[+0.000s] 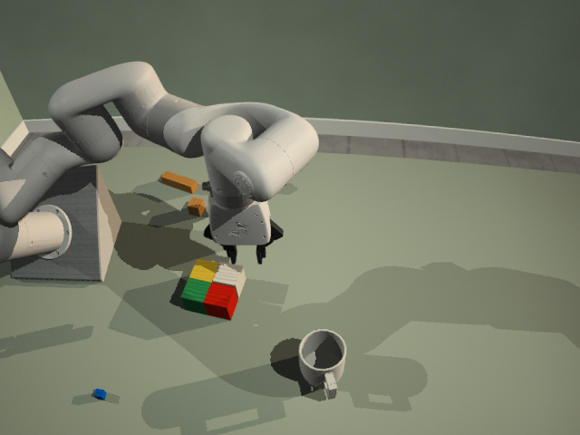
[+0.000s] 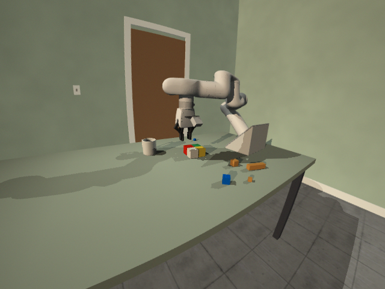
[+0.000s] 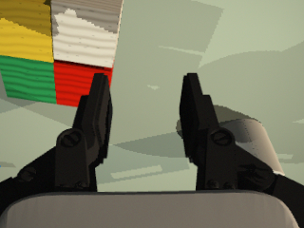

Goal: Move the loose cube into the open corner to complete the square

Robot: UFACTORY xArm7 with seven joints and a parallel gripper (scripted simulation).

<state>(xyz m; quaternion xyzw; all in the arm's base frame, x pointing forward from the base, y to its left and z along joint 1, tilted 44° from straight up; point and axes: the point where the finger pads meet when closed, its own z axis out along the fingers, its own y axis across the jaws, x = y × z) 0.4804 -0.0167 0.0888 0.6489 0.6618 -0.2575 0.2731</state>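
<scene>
My hand is 5 cm past the beige cube, 1 cm to the right of it and 10 cm above it. The rest, counted from my hand: long orange block 22 cm behind, 31 cm to the left, 11 cm below; then red cube 6 cm behind, 5 cm to the right, 10 cm below; then yellow cube 10 cm behind, 1 cm to the left, 10 cm below.
</scene>
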